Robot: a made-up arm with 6 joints.
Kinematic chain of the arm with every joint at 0, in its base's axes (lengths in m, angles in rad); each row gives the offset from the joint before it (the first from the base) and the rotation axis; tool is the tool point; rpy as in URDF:
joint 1: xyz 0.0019 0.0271 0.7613 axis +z
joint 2: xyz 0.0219 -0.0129 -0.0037 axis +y
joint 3: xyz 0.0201 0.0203 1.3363 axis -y
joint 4: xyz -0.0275 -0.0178 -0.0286 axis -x
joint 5: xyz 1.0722 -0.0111 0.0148 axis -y
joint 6: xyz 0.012 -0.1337 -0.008 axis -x
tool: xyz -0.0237 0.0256 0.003 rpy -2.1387 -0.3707 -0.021
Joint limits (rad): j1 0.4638..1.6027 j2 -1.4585..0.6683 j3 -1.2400..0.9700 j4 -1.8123..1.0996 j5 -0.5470..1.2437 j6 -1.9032..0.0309
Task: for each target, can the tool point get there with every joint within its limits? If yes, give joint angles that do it. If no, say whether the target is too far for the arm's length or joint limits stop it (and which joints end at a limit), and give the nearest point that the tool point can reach.
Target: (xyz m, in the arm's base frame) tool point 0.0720 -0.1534 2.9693
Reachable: yes | joints 1.3199 -0.4077 0.7511 0.6717 0.3342 -1.7383
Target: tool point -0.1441 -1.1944 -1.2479
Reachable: no: joint limits stop it (at a limit: joint 2, joint 3, joint 6) | nearest point -0.0293 -0.2336 0.9685 | short by 2.418 m
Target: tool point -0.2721 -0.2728 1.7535
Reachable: yes | joints 0.7062 -1.2881 -0.5078 -1.5076 0.1275 -1.4360
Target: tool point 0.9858 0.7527 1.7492
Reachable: yes | joints 0.7171 0.1454 -0.0495 -1.0332 0.4055 -1.0111
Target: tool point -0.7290 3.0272 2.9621
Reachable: no: too far | nearest point -0.0123 1.8553 2.2159 | short by 1.563 m
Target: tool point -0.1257 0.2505 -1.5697
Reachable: no: joint limits stop it (at a limit: joint 1, joint 2, joint 4, joint 5) | nearest point -0.0120 0.6951 0.7529 | short by 2.368 m
